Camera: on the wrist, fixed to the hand. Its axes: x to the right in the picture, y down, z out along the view.
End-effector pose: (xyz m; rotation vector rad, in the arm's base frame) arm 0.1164 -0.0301 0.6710 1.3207 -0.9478 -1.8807
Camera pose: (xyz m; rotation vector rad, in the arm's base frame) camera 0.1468 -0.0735 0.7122 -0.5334 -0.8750 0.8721
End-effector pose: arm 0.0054 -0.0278 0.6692 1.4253 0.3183 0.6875
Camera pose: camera -0.0203 -0.0017 0.7254 -0.1316 1.3635 -2.0922
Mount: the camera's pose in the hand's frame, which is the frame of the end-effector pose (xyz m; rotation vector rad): 0.0070 0.0607 -0.0277 0.1147 -0.5538 -3.0589
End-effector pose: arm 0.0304 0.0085 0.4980 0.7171 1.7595 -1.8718
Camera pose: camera 0.0665 0.0322 0.4466 1.7404 -0.4706 0.7340
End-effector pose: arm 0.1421 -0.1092 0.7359 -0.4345 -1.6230 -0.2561
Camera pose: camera 0.1925 -0.0652 0.7401 -1.9522 0.8885 1.6308
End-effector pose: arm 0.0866 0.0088 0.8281 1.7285 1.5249 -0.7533
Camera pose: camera 0.1470 0.0317 0.8463 1.6980 -1.6552 1.3689
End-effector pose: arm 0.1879 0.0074 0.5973 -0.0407 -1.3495 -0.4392
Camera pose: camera 0.2347 0.0534 0.6110 -1.5981 0.4531 1.9220
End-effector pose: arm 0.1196 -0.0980 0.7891 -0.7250 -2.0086 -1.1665
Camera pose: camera 0.1685 -0.0951 0.8350 -1.6227 0.8589 0.6344
